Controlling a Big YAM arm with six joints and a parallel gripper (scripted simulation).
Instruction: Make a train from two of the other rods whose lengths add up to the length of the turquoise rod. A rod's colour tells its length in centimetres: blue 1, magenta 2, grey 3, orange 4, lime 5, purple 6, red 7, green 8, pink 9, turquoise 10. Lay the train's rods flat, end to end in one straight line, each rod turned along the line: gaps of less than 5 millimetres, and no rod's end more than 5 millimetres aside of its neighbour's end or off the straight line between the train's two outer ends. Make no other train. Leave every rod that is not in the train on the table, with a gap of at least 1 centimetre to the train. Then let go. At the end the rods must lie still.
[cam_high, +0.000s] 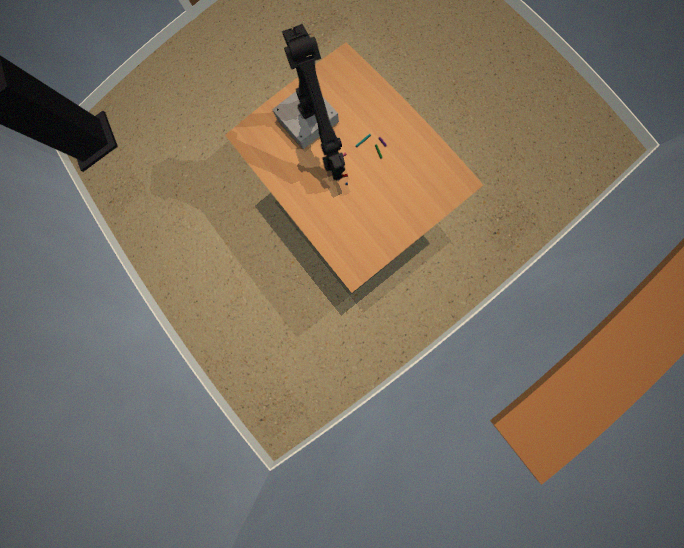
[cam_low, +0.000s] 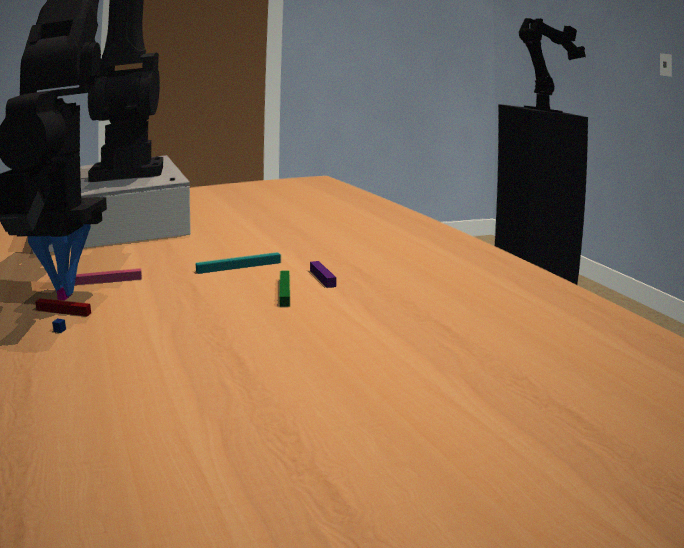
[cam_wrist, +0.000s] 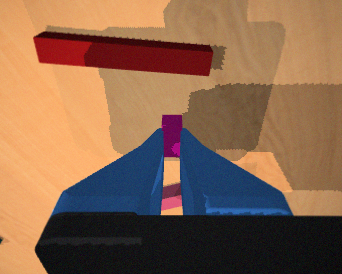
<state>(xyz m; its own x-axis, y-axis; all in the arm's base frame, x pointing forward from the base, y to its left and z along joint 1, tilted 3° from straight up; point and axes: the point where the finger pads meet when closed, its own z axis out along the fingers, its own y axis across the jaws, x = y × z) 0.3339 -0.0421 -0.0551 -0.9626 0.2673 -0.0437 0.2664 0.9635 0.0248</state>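
My hand is 5 cm short of the red rod, 1 cm to the right of it and 1 cm above it. The rest, counted from my hand: pink rod: 4 cm to the left, 4 cm behind, 1 cm below; then blue rod: 10 cm ahead, 1 cm to the left, 1 cm below; then magenta rod: 1 cm below.
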